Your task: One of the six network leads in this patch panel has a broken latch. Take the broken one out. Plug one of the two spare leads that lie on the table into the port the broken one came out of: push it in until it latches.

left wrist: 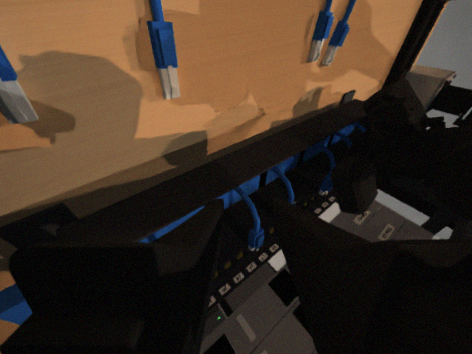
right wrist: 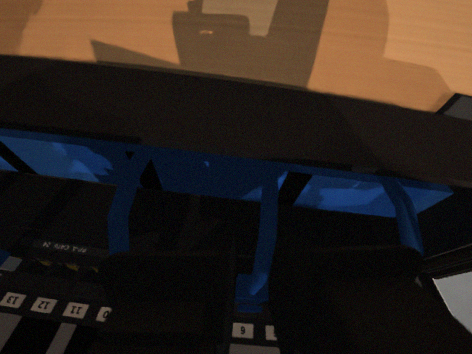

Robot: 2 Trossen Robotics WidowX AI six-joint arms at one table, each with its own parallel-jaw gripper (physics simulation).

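Frame: origin at the left arm's base, x ahead, y left, z up, level; millimetres.
Seen in the pictures: left gripper, fingertip midpoint: (left wrist: 248, 206); right gripper, fingertip midpoint: (left wrist: 319, 157) (right wrist: 244, 212); right arm's base, origin of the base link: (left wrist: 437, 96).
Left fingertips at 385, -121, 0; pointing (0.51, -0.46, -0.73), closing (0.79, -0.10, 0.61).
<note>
A point is followed by its place in that frame, as x, y, z.
Several blue leads run down to the dark patch panel. My right gripper (right wrist: 244, 212) @[595, -256, -66] is shut on the blue plug of the lead (right wrist: 266, 220) @[604, -207, -36], above the label that I read as 6. Other leads (right wrist: 120, 215) @[557, -202, -33] (right wrist: 405, 215) @[656, -213, -43] hang on either side. In the left wrist view, a plugged lead (left wrist: 256, 238) @[404, -220, -17] shows between the fingers of my left gripper (left wrist: 248, 206) @[385, -121, 0], which is open and apart from it. Blue plugs with clear tips lie on the table: one plug (left wrist: 164, 47) @[400, -55, -96], one at the left edge (left wrist: 15, 97) @[314, -59, -101], and a pair (left wrist: 322, 30) @[585, -79, -99] (left wrist: 339, 37) @[625, -93, -99]. The latches are too dark to judge.
A long dark bar (left wrist: 280, 150) @[480, -168, -58] (right wrist: 200, 105) @[581, -182, -64] runs across above the panel, with a blue strip (right wrist: 215, 170) @[580, -218, -68] under it. Grey equipment with labels (left wrist: 265, 305) @[382, -331, 21] sits below the ports. The right arm's dark parts (left wrist: 355, 185) @[514, -191, 18] stand at the right in the left wrist view.
</note>
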